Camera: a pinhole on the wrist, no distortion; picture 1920 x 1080 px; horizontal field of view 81.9 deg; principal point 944.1 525.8 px. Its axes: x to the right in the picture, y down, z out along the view. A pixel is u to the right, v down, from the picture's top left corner.
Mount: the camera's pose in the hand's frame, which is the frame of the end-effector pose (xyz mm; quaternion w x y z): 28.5 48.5 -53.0 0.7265 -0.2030 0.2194 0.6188
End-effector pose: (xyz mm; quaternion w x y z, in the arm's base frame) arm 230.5 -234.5 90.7 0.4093 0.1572 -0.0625 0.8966
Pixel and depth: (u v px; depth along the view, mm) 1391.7 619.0 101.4
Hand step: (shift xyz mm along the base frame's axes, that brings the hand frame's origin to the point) -124.4 -70.7 19.5
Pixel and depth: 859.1 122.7 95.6
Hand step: -103.9 -18.6 53.1
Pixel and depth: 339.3 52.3 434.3
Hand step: -82.0 -6.2 488.8
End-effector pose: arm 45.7 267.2 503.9 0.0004 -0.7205 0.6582 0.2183
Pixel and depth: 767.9 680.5 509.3
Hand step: -397.0 98.0 -284.0
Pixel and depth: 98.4 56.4 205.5
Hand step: -84.2 -44.9 -214.3
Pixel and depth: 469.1 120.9 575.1
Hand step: -303.2 -85.1 -546.4
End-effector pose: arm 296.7 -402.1 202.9 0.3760 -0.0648 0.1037 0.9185
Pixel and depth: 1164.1 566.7 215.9
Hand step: -178.9 -92.2 117.9
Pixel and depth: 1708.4 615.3 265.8
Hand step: -285.5 -195.6 98.2
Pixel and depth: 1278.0 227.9 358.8
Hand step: -351.8 -71.9 190.7
